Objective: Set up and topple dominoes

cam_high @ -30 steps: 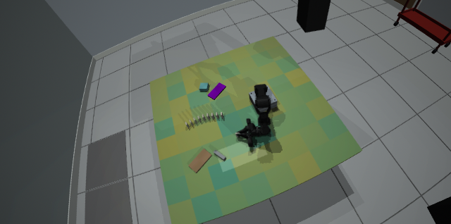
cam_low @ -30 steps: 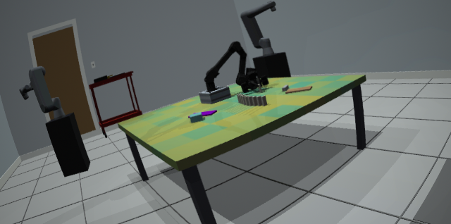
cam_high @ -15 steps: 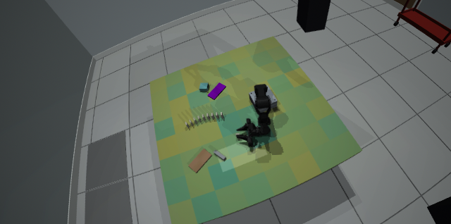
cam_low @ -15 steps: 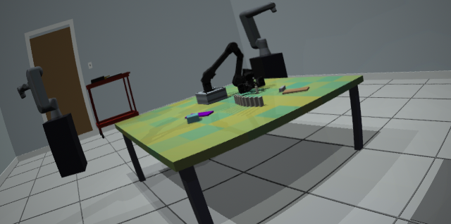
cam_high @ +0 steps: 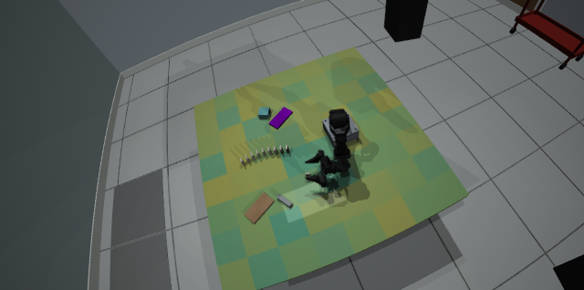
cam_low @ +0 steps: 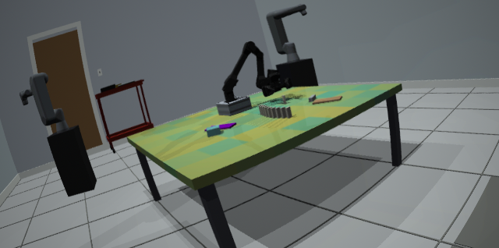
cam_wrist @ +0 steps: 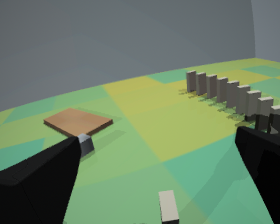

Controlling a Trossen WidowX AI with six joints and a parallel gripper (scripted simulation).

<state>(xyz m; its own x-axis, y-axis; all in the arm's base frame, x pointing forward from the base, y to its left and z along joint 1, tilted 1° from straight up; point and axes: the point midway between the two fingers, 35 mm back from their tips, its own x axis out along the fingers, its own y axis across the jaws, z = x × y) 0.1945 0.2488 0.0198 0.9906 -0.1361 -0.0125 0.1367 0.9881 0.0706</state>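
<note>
My gripper tip is 14 cm short of the grey piece, 11 cm to the right of it and 8 cm above it. From my gripper tip the other things lie so: teal block: 19 cm ahead, 49 cm to the right, 8 cm below; flat purple piece: 9 cm ahead, 43 cm to the right, 9 cm below; flat brown board: 27 cm ahead, 12 cm to the left, 9 cm below.
</note>
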